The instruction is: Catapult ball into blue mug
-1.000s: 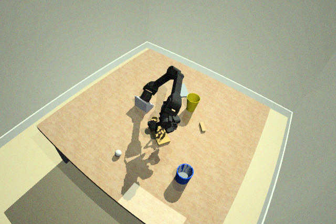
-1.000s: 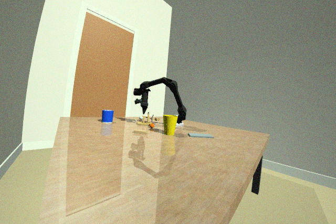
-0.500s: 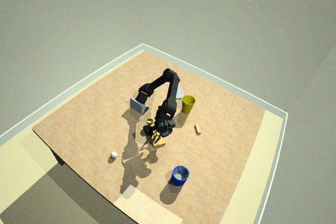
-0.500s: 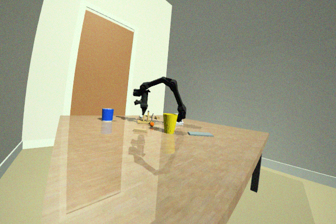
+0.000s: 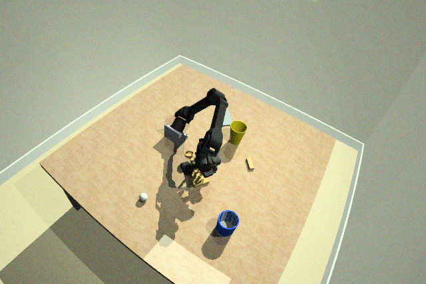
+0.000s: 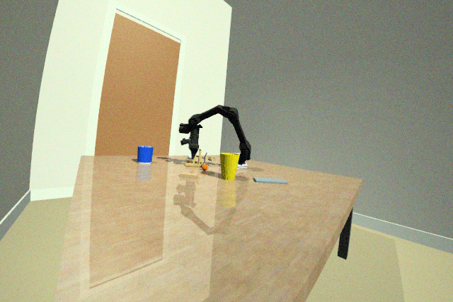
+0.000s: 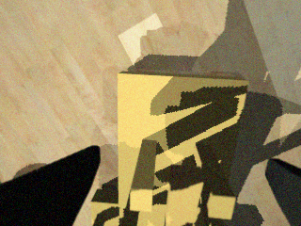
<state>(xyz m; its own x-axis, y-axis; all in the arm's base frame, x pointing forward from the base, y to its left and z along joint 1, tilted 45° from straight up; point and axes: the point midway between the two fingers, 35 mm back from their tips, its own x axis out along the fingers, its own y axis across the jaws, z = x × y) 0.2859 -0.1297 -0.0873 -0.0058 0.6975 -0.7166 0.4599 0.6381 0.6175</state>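
Now: gripper tip 150 mm to the right of the orange ball and 30 mm above it. Also, from my gripper tip: wooden catapult 60 mm behind, 50 mm to the left, 10 mm above; then white ball 120 mm behind, 270 mm to the right, 30 mm below; then blue mug 260 mm ahead, 140 mm to the right, 20 mm below.
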